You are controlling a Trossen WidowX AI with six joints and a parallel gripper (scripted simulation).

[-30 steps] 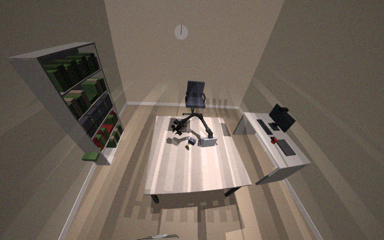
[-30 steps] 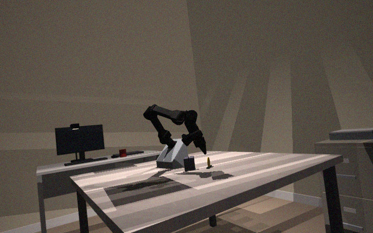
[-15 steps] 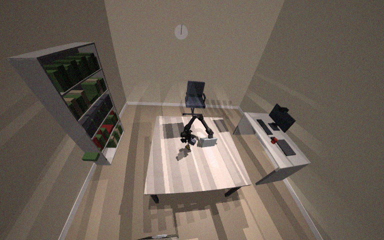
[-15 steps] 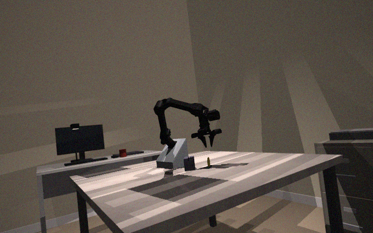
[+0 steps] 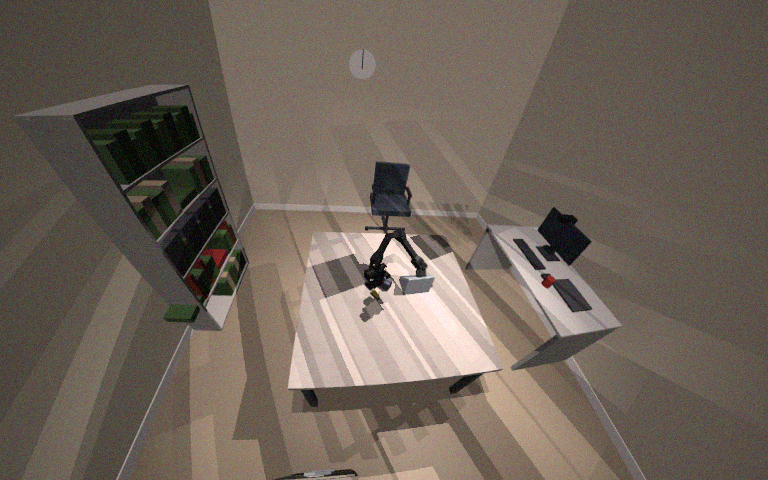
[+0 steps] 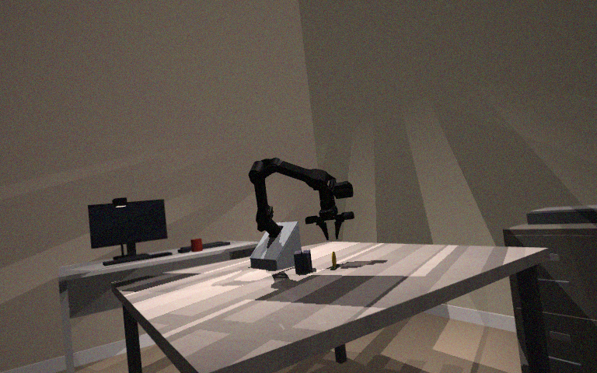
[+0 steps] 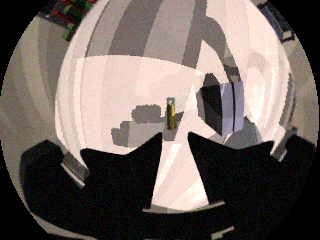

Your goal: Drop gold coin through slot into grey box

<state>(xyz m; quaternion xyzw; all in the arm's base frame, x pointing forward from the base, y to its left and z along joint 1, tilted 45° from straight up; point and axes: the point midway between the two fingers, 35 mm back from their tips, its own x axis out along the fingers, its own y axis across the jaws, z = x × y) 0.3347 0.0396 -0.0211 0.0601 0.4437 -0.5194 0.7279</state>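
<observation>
Right now my gripper tip is 80 mm above the gold coin.
</observation>
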